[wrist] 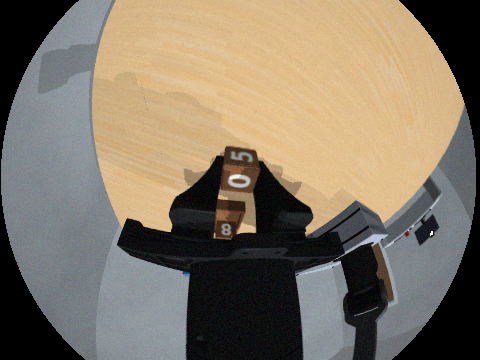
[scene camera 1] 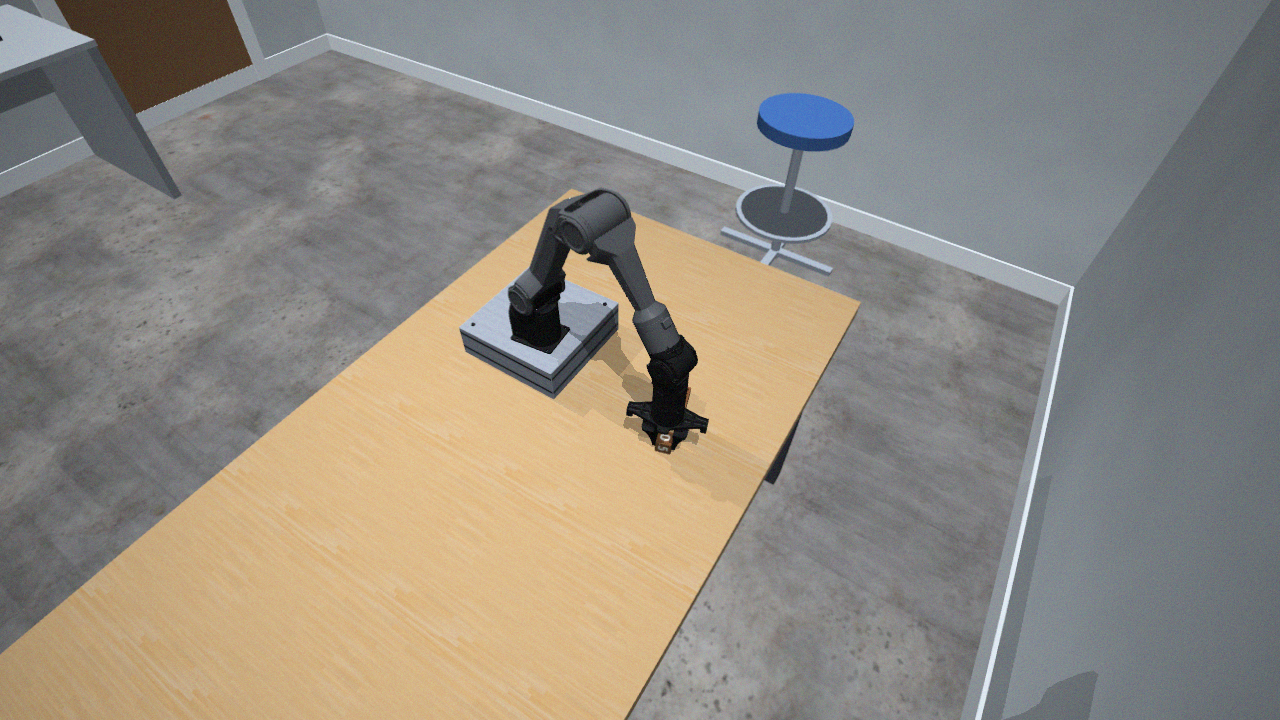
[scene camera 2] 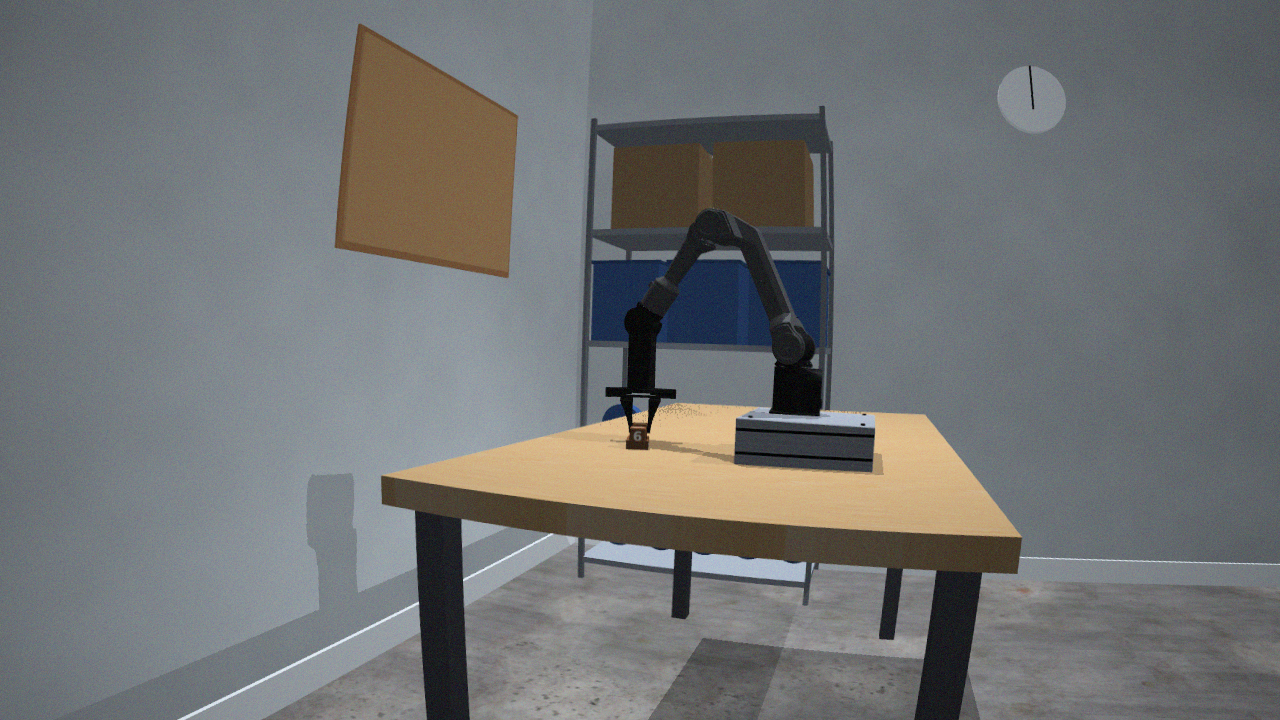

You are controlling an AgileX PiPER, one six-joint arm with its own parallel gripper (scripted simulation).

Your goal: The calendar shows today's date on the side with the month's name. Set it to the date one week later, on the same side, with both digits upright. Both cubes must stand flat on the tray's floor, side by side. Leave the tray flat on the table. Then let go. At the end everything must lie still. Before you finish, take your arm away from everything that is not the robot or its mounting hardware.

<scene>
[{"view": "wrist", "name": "my gripper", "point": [238, 166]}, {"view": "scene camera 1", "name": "my gripper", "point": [664, 443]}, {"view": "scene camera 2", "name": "my gripper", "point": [639, 432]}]
</scene>
